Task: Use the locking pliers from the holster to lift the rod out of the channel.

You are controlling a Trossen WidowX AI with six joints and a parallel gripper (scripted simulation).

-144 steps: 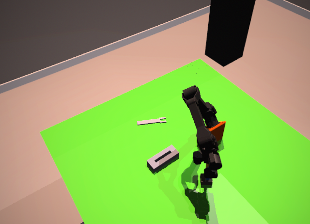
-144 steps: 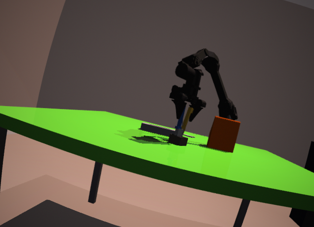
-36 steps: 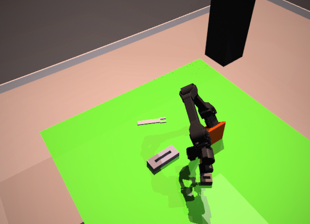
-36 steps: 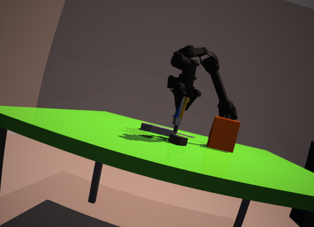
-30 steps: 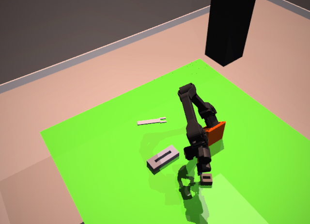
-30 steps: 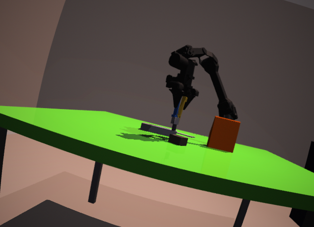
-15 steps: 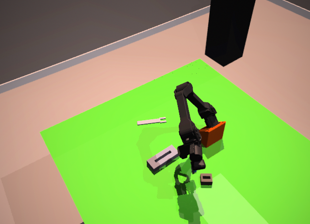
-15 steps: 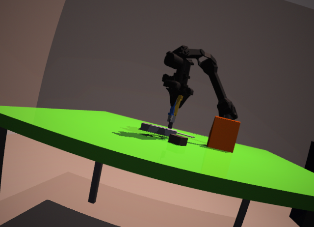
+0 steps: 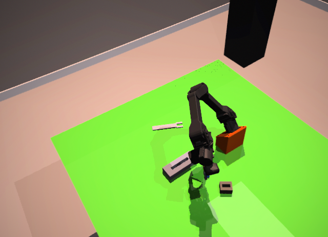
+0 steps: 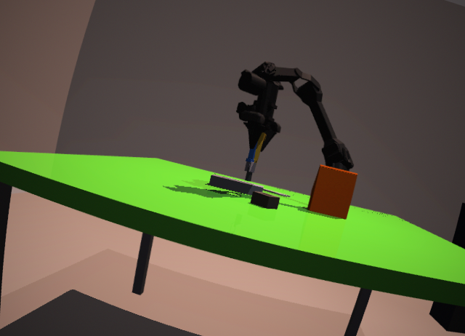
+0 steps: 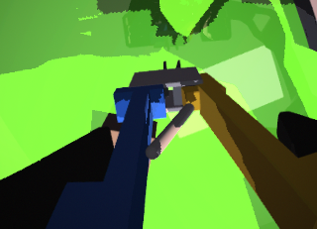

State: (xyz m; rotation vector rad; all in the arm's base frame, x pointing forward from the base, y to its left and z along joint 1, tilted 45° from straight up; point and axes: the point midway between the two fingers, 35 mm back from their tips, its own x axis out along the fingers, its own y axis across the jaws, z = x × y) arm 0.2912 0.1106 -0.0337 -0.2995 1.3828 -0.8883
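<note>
The grey channel block is 15 cm to the right of my gripper tip, 13 cm below it and 4 cm ahead of it. From my gripper tip the other things lie so: light grey rod: 15 cm to the right, 14 cm below, 4 cm ahead; small dark holster: 14 cm below, 9 cm to the left, 6 cm behind.
</note>
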